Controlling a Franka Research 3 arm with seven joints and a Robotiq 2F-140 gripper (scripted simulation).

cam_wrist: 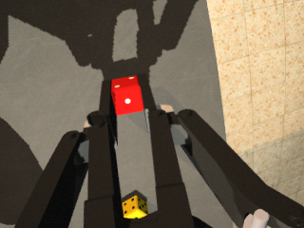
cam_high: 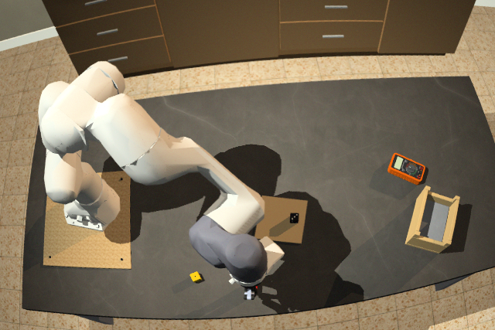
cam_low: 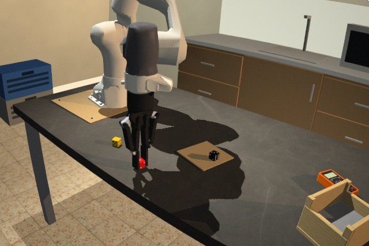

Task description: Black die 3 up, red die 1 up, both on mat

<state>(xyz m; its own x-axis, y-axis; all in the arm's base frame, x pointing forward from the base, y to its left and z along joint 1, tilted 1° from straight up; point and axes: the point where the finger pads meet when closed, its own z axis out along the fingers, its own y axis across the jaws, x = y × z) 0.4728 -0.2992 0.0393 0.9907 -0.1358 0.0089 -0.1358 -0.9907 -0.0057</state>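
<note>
Right now my hand is 10 cm short of the tan mat, 21 cm to the right of it and 4 cm above it. The rest, counted from my hand: black die 14 cm ahead, 20 cm to the left, 2 cm below; yellow die 16 cm behind, 4 cm to the left, 3 cm below; red die 2 cm below.
</note>
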